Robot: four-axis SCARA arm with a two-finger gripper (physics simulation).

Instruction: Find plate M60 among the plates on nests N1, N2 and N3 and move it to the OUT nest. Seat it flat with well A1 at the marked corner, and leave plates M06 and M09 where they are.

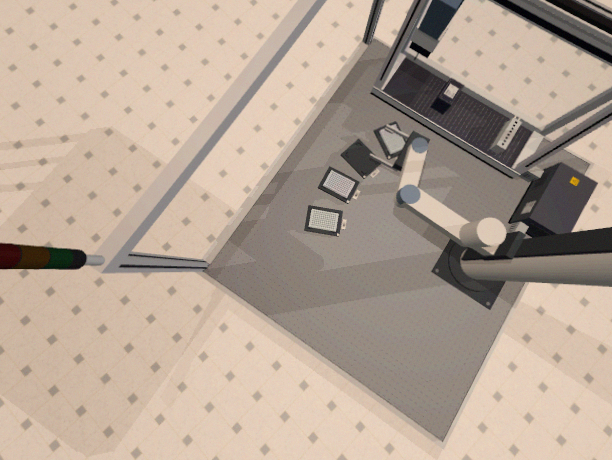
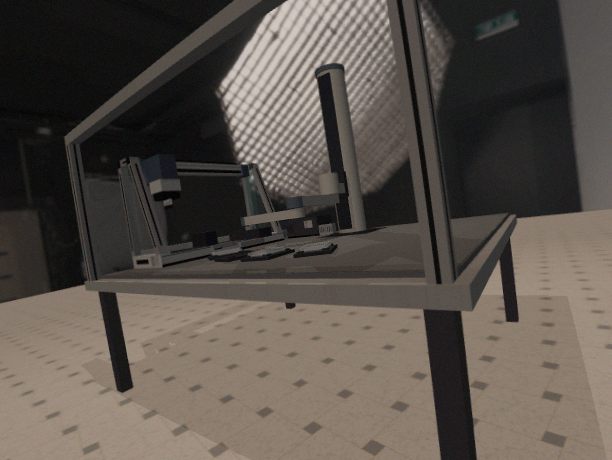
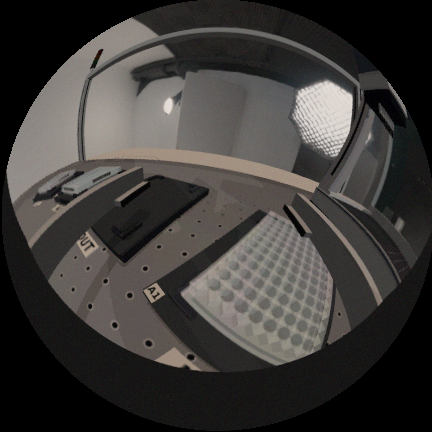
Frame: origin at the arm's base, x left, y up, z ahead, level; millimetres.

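Seen in the pictures: gripper, fingertip midpoint: [image 1: 377, 140] [image 2: 225, 246] [image 3: 218, 185]; arm's base at its link origin: [image 1: 473, 262].
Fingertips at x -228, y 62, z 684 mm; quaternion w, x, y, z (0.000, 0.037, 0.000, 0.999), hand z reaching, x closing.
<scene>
Offsets run from my fingertips to a thing's top centre. "*": to the spot under its first point. Level surfaces: height alone.
My gripper [image 1: 378, 142] [image 3: 218, 185] is open, its fingers wide apart. One finger is over the black OUT nest @(dy -31, dx +99, dz +18 mm) [image 1: 359, 157] [image 3: 165, 212], which holds no plate; the other is over a pale, clear-looking well plate @(dy -22, dx -66, dz -56 mm) [image 1: 393, 141] [image 3: 260, 285]. That plate lies in the nest nearest the conveyor, beside a corner marked A1. A second plate @(dy -22, dx +271, dz +37 mm) [image 1: 340, 183] [image 2: 270, 252] [image 3: 92, 182] and a third plate @(dy -22, dx +457, dz +1 mm) [image 1: 324, 220] [image 2: 316, 247] [image 3: 57, 184] lie in nests on the other side of the OUT nest. No plate number is readable, so I cannot tell which is M60.
The framed dark conveyor @(dy +0 mm) [image 1: 480, 120] runs beside the nests, carrying a small dark block @(* dy +70, dx -317, dz -147 mm) [image 1: 446, 95] and a white perforated strip @(* dy +47, dx -330, dz -481 mm) [image 1: 509, 134]. A dark box @(* dy +66, dx -174, dz -787 mm) [image 1: 560, 197] with a yellow label stands near the arm's base plate [image 1: 450, 272]. A frame post @(* dy +147, dx +939, dz +360 mm) [image 2: 425, 150] rises at the table's edge.
</scene>
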